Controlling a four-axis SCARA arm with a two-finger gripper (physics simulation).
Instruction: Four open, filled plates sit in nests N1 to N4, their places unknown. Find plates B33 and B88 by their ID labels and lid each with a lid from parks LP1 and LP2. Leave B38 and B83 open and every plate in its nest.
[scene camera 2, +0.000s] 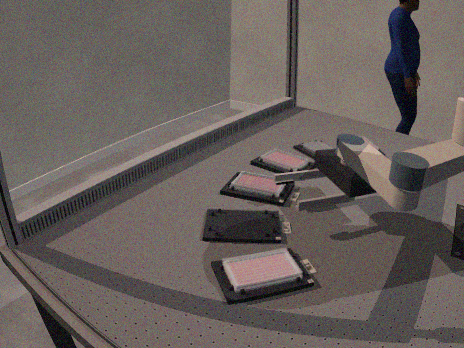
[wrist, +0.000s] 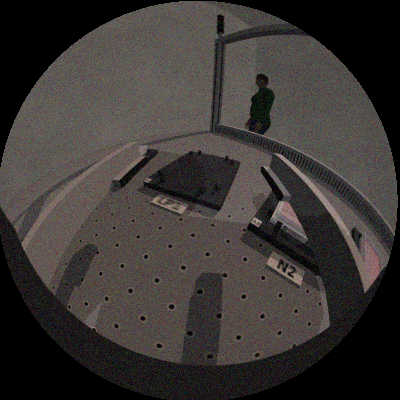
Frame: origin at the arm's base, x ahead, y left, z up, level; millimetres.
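Where they show: gripper, fingertip midpoint: (scene camera 2: 285, 191) (wrist: 203, 152).
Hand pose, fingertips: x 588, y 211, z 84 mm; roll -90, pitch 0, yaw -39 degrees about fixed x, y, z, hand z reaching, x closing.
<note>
After its pixels a point has its place.
My gripper (scene camera 2: 289, 191) {x 588, y 211, z 84 mm} (wrist: 203, 152) {x 588, y 211, z 84 mm} is open and empty, its fingers raised above the table in front of the nests. A pink-filled plate (scene camera 2: 257, 184) {x 701, y 139, z 38 mm} (wrist: 289, 214) {x 650, y 134, z 40 mm} sits in the black nest labelled N2 (wrist: 286, 268) {x 613, y 99, z 15 mm}, partly hidden by my right finger in the wrist view. An empty black holder (scene camera 2: 243, 225) {x 638, y 299, z 23 mm} (wrist: 200, 175) {x 627, y 269, z 23 mm} lies beside it; its label (wrist: 170, 203) {x 563, y 240, z 15 mm} is hard to read. A pink-filled plate (scene camera 2: 262, 267) {x 515, y 425, z 41 mm} with a clear rim sits in the nearest nest; I cannot tell whether it is lidded. Another pink plate (scene camera 2: 285, 160) {x 718, y -47, z 36 mm} sits beyond N2. No plate ID is readable.
A greyish plate or lid (scene camera 2: 316, 146) {x 694, y -231, z 31 mm} sits in the far holder, partly hidden by the arm (scene camera 2: 400, 185) {x 316, y 286, z 207 mm}. A slotted rail (scene camera 2: 165, 160) {x 1003, y 153, z 32 mm} (wrist: 300, 155) {x 1004, y 217, z 49 mm} runs along the table's edge. A dark panel (scene camera 2: 458, 231) {x 136, y 20, z 13 mm} stands at the right. A person (scene camera 2: 404, 55) (wrist: 261, 102) stands beyond the table.
</note>
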